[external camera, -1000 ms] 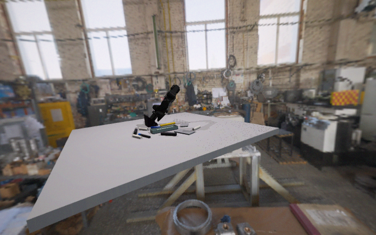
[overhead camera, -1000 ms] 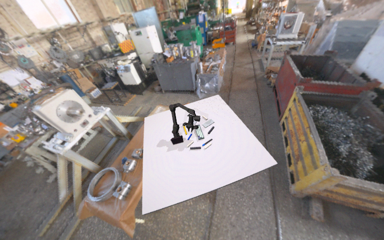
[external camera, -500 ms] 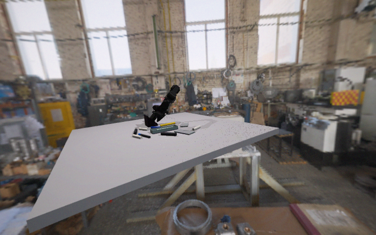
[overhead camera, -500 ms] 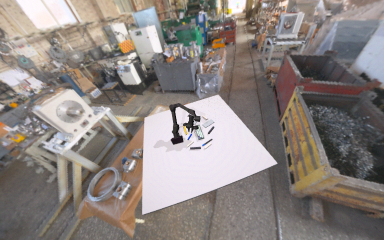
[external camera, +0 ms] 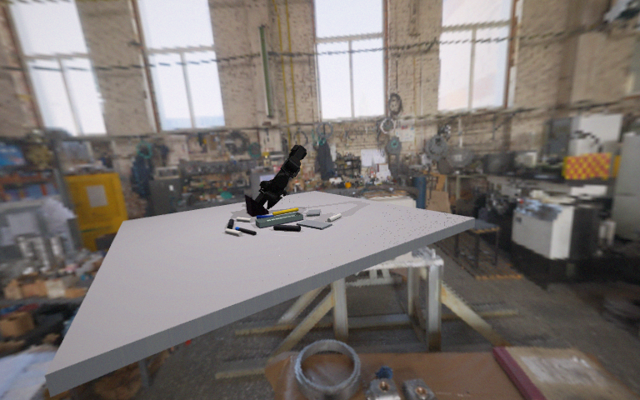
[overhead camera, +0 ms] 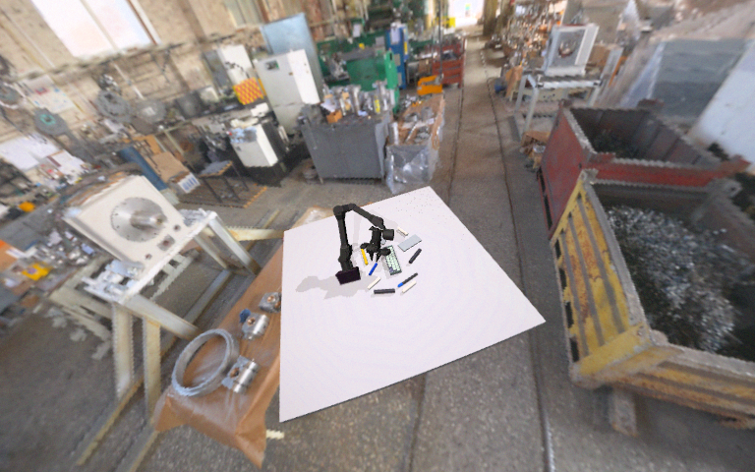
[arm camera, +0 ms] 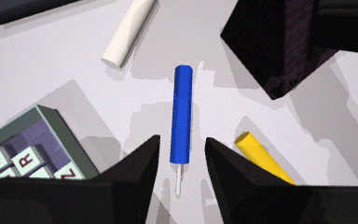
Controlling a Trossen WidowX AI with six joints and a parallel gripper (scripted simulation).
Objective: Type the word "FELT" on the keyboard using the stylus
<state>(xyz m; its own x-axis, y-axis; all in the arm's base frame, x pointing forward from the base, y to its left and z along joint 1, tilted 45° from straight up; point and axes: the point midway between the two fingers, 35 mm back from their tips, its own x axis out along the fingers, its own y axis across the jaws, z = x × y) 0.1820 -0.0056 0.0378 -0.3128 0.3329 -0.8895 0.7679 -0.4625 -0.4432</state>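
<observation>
The blue stylus lies 10 mm to the left of my gripper tip and 50 mm below it. The rest, counted from my gripper tip: stylus tip: 20 mm ahead, 30 mm to the left, 50 mm below; then blue-tipped black pen: 140 mm ahead, 170 mm to the right, 50 mm below; then yellow pencil: 60 mm behind, 110 mm to the left, 50 mm below.
</observation>
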